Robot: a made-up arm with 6 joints. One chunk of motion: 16 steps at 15 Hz.
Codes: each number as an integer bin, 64 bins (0 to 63) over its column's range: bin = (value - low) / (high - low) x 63, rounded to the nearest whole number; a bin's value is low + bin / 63 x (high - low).
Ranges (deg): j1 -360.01..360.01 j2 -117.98..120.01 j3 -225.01..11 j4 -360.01..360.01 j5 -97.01..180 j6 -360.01..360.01
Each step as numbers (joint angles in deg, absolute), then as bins.
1 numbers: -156.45 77.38 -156.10 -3.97 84.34 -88.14
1 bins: 18 52 18 31 41 24
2 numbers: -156.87 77.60 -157.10 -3.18 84.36 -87.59
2 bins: 18 52 18 31 41 24
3 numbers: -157.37 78.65 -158.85 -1.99 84.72 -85.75
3 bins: 18 52 18 31 41 24
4 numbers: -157.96 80.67 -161.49 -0.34 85.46 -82.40
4 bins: 18 53 17 31 41 24
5 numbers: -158.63 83.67 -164.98 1.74 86.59 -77.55
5 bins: 18 53 16 32 42 25
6 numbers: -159.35 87.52 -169.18 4.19 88.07 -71.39
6 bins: 18 54 15 32 42 25
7 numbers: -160.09 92.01 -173.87 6.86 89.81 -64.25
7 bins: 17 56 14 32 42 26
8 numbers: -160.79 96.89 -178.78 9.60 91.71 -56.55
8 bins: 17 57 12 32 43 27
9 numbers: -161.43 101.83 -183.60 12.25 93.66 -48.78
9 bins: 17 58 11 33 43 27
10 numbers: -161.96 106.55 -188.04 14.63 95.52 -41.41
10 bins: 17 59 10 33 44 28
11 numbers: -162.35 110.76 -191.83 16.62 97.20 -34.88
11 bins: 17 61 9 33 44 28
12 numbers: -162.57 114.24 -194.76 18.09 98.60 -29.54
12 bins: 17 61 8 33 44 29
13 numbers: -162.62 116.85 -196.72 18.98 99.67 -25.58
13 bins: 17 62 8 33 45 29
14 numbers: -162.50 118.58 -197.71 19.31 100.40 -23.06
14 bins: 17 63 7 33 45 29
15 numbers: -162.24 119.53 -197.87 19.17 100.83 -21.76
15 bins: 17 63 7 33 45 30
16 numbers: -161.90 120.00 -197.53 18.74 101.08 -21.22
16 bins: 17 63 7 33 45 30
